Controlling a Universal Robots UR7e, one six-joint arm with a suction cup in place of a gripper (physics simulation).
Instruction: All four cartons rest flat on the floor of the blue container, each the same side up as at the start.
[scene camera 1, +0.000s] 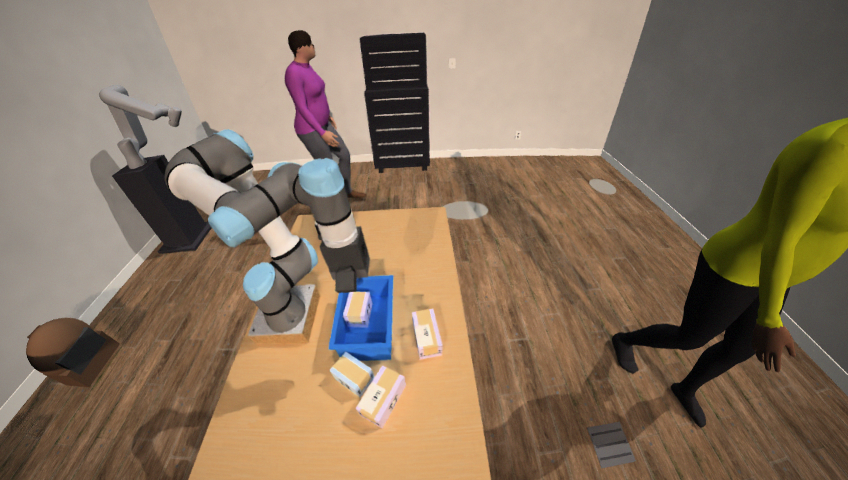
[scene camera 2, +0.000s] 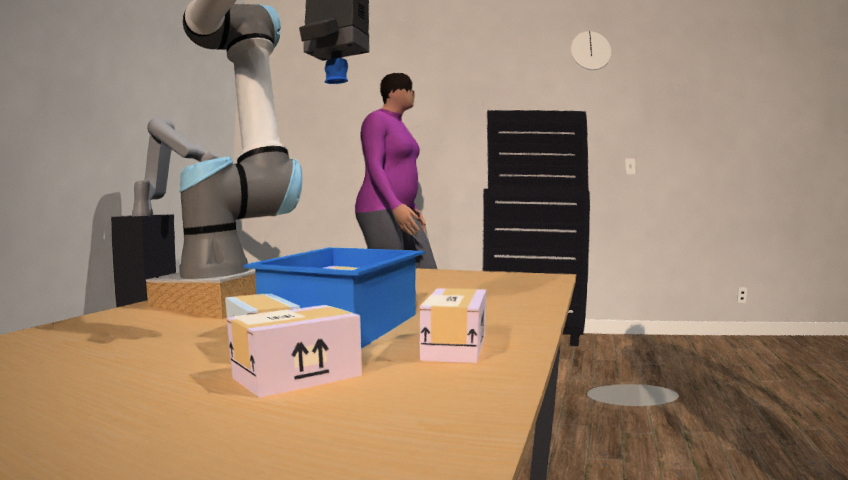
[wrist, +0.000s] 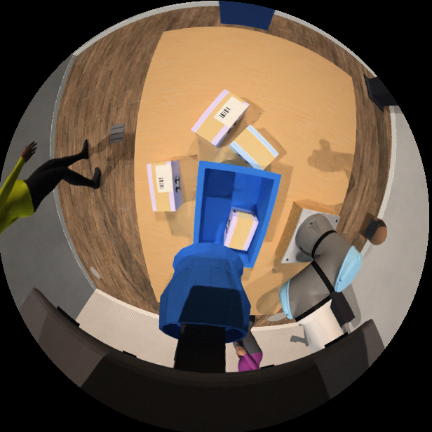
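Seen in the pictures: end effector, tool point: (scene camera 2: 336, 81); arm's base, origin of the base link: (scene camera 1: 286, 314) (scene camera 2: 214, 273).
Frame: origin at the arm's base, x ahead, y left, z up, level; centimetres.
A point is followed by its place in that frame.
The blue container (scene camera 1: 368, 349) @(x 32.2, y -16.7, z 1.0 cm) (scene camera 2: 309, 291) @(x 31.5, y -16.8, z 1.4 cm) (wrist: 240, 169) stands on the table. A lilac carton (scene camera 1: 357, 307) @(x 27.7, y -0.1, z 1.8 cm) (scene camera 2: 341, 268) @(x 27.0, y 5.4, z 1.8 cm) (wrist: 241, 230) sits inside, toward the robot-base side and far end. A second lilac carton (scene camera 1: 426, 333) @(x 51.7, y -12.4, z 0.6 cm) (scene camera 2: 453, 327) @(x 53.2, y -17.7, z -2.1 cm) (wrist: 164, 186) stands on the table right of the container, label up. A third lilac carton (scene camera 1: 380, 396) @(x 36.2, y -32.2, z 0.9 cm) (scene camera 2: 297, 350) @(x 38.7, y -34.5, z -2.2 cm) (wrist: 220, 118) stands in front, label up, close to a light-blue carton (scene camera 1: 351, 373) @(x 27.1, y -24.3, z 0.6 cm) (scene camera 2: 263, 302) @(x 27.4, y -23.5, z 0.6 cm) (wrist: 254, 147) near the container's front wall. My gripper (scene camera 2: 336, 80) (wrist: 208, 247), a blue suction cup, hangs high above the table, open and holding nothing; its cup is hidden in scene camera 1.
The robot base on its wooden block (scene camera 1: 279, 334) @(x -1.0, y -8.1, z -0.5 cm) (scene camera 2: 184, 295) @(x -2.1, y -8.0, z -3.5 cm) (wrist: 291, 230) stands beside the container. A person in purple (scene camera 1: 308, 95) (scene camera 2: 387, 160) stands behind the table. A person in yellow-green (scene camera 1: 779, 220) (wrist: 15, 200) is at its right. A black cabinet (scene camera 1: 396, 89) (scene camera 2: 535, 214) stands at the wall.
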